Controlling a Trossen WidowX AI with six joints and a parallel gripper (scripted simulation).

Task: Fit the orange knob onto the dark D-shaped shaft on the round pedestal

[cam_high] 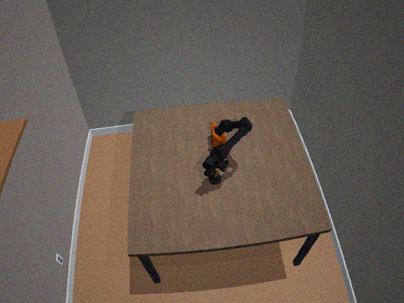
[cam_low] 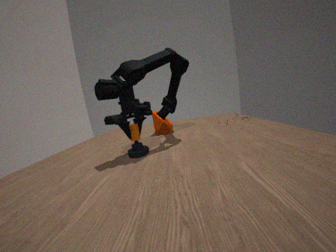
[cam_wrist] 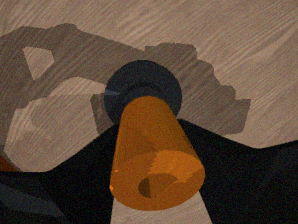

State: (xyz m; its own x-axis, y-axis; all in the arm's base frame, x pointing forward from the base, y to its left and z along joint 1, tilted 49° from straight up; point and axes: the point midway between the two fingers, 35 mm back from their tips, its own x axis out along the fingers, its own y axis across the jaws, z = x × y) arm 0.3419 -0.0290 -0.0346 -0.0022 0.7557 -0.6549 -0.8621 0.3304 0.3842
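The orange knob lies 2 cm above my gripper tip. The rest, counted from my gripper tip: dark round pedestal (4 cm below).
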